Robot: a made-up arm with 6 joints. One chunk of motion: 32 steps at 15 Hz.
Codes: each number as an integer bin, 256 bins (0 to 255) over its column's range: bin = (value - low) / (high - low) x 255, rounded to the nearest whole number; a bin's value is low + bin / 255 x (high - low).
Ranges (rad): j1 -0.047..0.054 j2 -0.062..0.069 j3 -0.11..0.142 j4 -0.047..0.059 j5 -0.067..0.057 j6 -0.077..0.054
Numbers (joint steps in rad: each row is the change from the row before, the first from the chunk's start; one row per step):
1: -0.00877 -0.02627 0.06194 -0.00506 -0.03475 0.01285
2: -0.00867 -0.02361 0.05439 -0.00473 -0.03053 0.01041
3: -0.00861 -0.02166 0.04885 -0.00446 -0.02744 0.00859
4: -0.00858 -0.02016 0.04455 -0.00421 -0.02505 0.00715
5: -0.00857 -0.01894 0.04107 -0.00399 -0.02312 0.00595
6: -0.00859 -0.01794 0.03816 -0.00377 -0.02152 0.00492
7: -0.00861 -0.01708 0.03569 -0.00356 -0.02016 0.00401
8: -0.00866 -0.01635 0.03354 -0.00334 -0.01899 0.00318
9: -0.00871 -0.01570 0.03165 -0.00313 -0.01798 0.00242
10: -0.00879 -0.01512 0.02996 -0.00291 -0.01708 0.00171
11: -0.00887 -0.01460 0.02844 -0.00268 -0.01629 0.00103
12: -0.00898 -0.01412 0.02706 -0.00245 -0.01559 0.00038
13: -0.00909 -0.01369 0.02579 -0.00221 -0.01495 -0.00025
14: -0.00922 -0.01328 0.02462 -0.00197 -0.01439 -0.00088
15: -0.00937 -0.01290 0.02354 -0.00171 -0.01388 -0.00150
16: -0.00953 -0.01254 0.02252 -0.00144 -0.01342 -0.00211
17: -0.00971 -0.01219 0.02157 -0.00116 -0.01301 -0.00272
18: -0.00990 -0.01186 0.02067 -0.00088 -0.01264 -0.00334
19: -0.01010 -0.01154 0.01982 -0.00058 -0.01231 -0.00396
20: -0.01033 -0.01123 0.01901 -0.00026 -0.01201 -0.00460
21: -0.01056 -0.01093 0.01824 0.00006 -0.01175 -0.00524
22: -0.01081 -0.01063 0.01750 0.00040 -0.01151 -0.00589
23: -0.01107 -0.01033 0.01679 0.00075 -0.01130 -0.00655
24: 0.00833 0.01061 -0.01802 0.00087 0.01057 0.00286
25: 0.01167 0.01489 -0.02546 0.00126 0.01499 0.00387
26: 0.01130 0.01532 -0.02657 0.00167 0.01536 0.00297
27: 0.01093 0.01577 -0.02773 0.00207 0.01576 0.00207
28: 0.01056 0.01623 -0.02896 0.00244 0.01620 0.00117
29: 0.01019 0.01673 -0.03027 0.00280 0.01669 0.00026
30: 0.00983 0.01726 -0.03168 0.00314 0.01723 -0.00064
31: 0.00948 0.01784 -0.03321 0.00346 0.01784 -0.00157
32: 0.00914 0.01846 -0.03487 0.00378 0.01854 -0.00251
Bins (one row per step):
1: 97 70 174 101 66 175
2: 97 75 166 102 75 170
3: 97 79 161 102 81 167
4: 97 81 156 103 86 164
5: 97 84 153 103 90 161
6: 97 86 150 104 94 159
7: 97 87 147 105 96 158
8: 97 89 145 105 99 156
9: 97 90 143 106 101 155
10: 96 91 142 106 103 153
11: 96 92 140 107 104 152
12: 96 93 139 107 106 151
13: 96 94 137 108 107 149
14: 95 95 136 108 108 148
15: 95 96 135 109 109 147
16: 95 96 134 110 110 146
17: 94 97 133 110 111 145
18: 94 98 132 111 112 143
19: 93 98 131 112 112 142
20: 93 99 131 112 113 141
21: 92 99 130 113 114 140
22: 91 100 129 114 114 138
23: 91 101 128 115 115 137
24: 140 141 93 115 160 155
25: 148 150 86 116 169 157
26: 147 151 84 117 169 156
27: 146 151 83 118 170 154
28: 145 152 82 119 171 152
29: 144 153 81 120 172 150
30: 143 154 79 121 173 149
31: 143 155 78 121 174 147
32: 142 157 76 122 176 145

